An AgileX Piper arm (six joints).
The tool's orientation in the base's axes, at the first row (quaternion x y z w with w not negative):
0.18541, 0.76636, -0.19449, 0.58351
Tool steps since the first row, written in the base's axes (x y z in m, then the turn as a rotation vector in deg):
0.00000, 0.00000, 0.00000, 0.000, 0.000, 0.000
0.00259, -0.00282, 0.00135, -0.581, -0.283, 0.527
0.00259, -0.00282, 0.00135, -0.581, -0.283, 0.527
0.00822, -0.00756, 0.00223, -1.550, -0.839, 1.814
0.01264, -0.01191, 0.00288, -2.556, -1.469, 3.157
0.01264, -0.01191, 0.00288, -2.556, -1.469, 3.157
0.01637, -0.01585, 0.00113, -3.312, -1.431, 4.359
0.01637, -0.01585, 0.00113, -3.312, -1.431, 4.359
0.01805, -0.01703, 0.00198, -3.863, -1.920, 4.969
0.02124, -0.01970, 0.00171, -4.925, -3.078, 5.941
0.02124, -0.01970, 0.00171, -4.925, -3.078, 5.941
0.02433, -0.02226, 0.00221, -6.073, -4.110, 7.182
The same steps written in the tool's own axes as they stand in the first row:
0.00000, 0.00000, 0.00000, 0.000, 0.000, 0.000
-0.00211, -0.00120, 0.00325, -0.380, -0.582, -0.460
-0.00211, -0.00120, 0.00325, -0.380, -0.582, -0.460
-0.00465, -0.00245, 0.01011, -1.413, -1.658, -1.284
-0.00663, -0.00396, 0.01582, -2.496, -2.821, -2.114
-0.00663, -0.00396, 0.01582, -2.496, -2.821, -2.114
-0.00610, -0.00529, 0.02134, -3.466, -3.274, -3.048
-0.00610, -0.00529, 0.02134, -3.466, -3.274, -3.048
-0.00741, -0.00551, 0.02312, -3.945, -4.023, -3.398
-0.00810, -0.00614, 0.02718, -4.685, -5.636, -3.912
-0.00810, -0.00614, 0.02718, -4.685, -5.636, -3.912
-0.00950, -0.00679, 0.03092, -5.656, -7.208, -4.627

